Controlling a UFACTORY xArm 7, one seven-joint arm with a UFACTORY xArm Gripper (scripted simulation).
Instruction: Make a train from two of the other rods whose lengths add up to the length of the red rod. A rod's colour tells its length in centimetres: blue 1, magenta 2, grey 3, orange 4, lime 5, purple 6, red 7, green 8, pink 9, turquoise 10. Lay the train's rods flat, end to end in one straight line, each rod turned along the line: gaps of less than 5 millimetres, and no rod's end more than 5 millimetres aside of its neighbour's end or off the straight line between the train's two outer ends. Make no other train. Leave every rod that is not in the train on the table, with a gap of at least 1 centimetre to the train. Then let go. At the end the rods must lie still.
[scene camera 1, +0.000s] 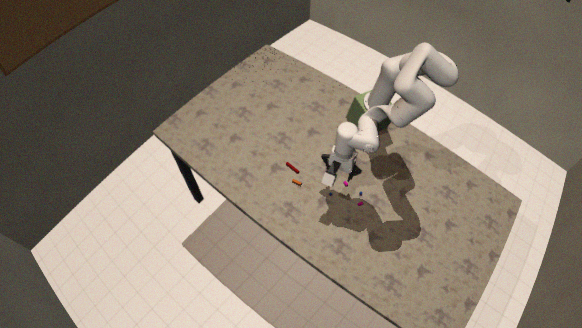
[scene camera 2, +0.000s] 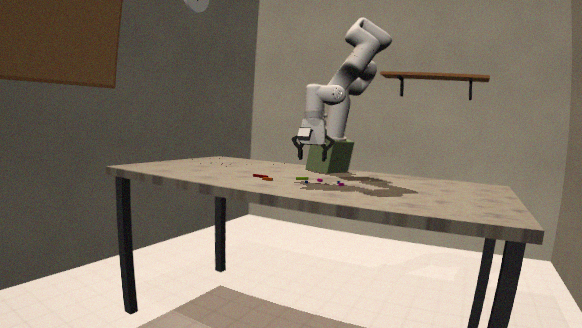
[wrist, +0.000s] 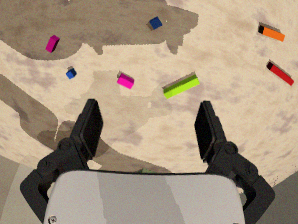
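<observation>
The gripper is visible at (scene camera 1: 339, 174) and at (wrist: 148, 111).
</observation>
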